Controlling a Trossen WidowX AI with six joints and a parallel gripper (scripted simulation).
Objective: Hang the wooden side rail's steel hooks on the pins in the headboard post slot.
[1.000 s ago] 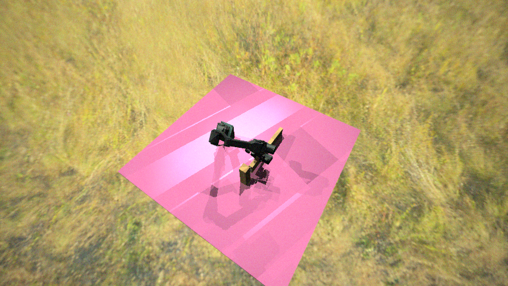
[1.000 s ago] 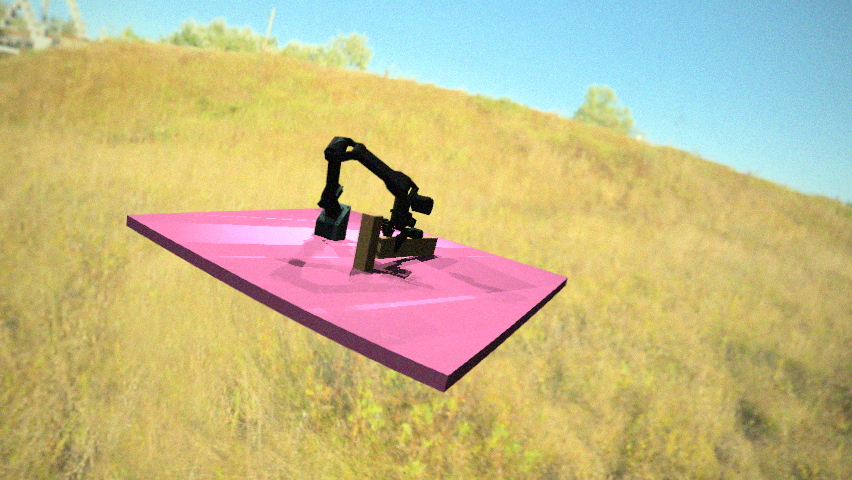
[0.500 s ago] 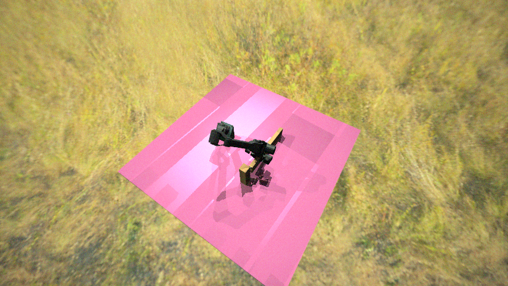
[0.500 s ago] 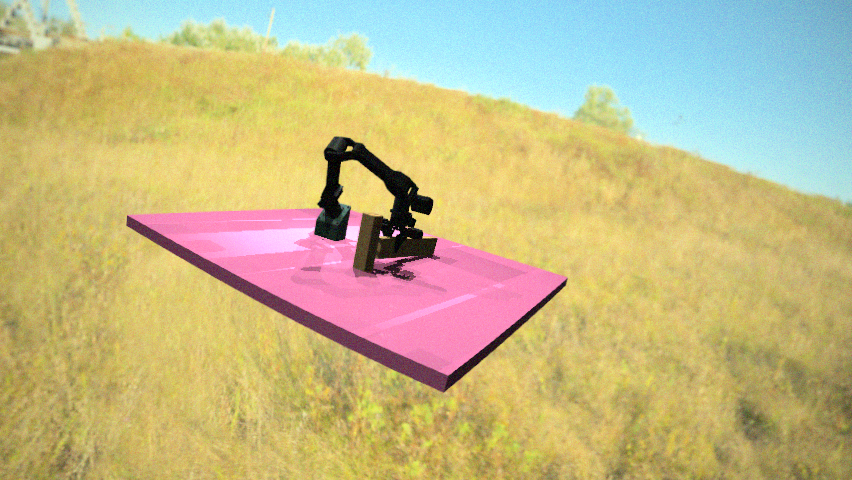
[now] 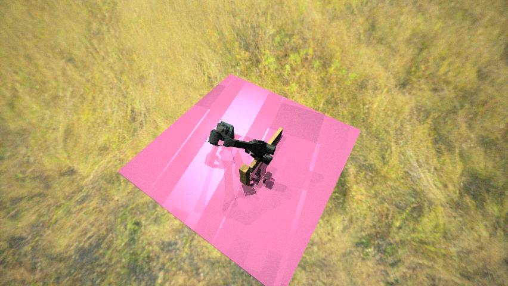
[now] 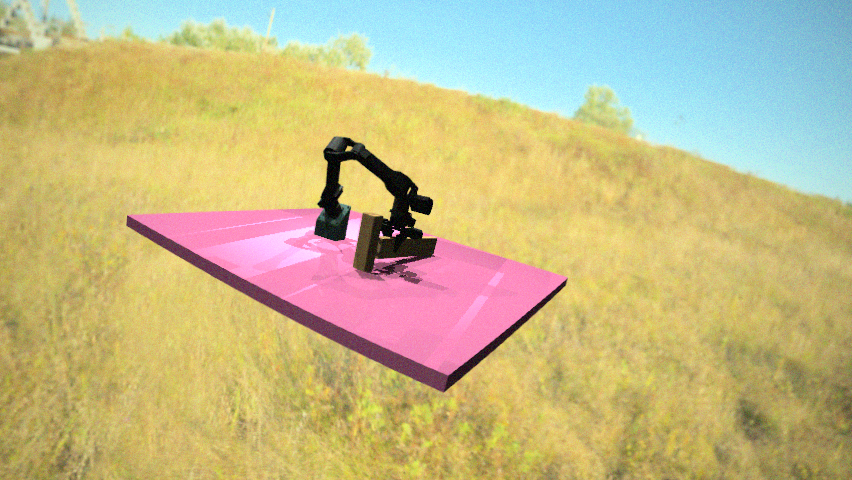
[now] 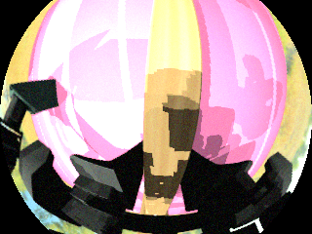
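Now: the headboard post 160 mm to the right of my gripper tip, 40 mm above it and 10 mm behind it.
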